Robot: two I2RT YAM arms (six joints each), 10 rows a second.
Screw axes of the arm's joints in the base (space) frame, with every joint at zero. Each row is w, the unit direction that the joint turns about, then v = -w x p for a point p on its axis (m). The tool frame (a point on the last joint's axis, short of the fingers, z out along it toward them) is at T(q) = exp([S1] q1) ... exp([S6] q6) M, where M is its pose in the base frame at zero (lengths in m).
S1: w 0 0 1 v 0 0 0
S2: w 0 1 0 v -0.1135 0 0.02
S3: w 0 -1 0 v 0.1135 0 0.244
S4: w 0 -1 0 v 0.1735 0 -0.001
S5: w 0 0 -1 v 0 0.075 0
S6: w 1 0 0 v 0 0.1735 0
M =
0 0 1 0.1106
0 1 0 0
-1 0 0 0.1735
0 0 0 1
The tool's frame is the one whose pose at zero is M.
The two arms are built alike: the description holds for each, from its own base.
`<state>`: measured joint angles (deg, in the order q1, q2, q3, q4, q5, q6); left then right.
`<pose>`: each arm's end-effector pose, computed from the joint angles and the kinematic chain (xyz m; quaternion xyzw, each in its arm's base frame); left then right.
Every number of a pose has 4 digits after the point. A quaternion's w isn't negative.
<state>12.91 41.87 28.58 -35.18 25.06 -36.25 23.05 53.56 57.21 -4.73 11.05 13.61</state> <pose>0.1458 0.0179 0.2122 -0.3097 0.8621 -0.2687 0.2979 0.1985 0.0770 0.3993 0.0087 0.7136 0.1540 0.6834</pose>
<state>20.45 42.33 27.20 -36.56 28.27 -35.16 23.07 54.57 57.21 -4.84 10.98 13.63</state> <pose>0.1392 0.0339 0.2026 -0.3564 0.8476 -0.2695 0.2860 0.2030 0.0791 0.3957 0.0071 0.7203 0.1519 0.6768</pose>
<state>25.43 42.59 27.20 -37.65 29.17 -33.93 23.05 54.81 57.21 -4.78 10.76 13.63</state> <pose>0.1348 0.0449 0.2010 -0.3851 0.8370 -0.2609 0.2882 0.2041 0.0796 0.3949 0.0057 0.7214 0.1526 0.6755</pose>
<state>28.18 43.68 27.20 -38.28 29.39 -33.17 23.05 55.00 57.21 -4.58 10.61 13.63</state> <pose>0.1331 0.0515 0.1981 -0.4043 0.8321 -0.2543 0.2820 0.2050 0.0801 0.3947 0.0048 0.7213 0.1536 0.6753</pose>
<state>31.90 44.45 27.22 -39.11 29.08 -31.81 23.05 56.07 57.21 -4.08 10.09 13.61</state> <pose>0.1293 0.0601 0.1956 -0.4272 0.8253 -0.2401 0.2804 0.2098 0.0825 0.3918 0.0009 0.7247 0.1552 0.6713</pose>
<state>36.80 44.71 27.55 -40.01 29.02 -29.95 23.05 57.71 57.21 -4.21 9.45 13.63</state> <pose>0.1234 0.0707 0.1959 -0.4517 0.8144 -0.2236 0.2874 0.2169 0.0859 0.3856 -0.0046 0.7352 0.1549 0.6599</pose>
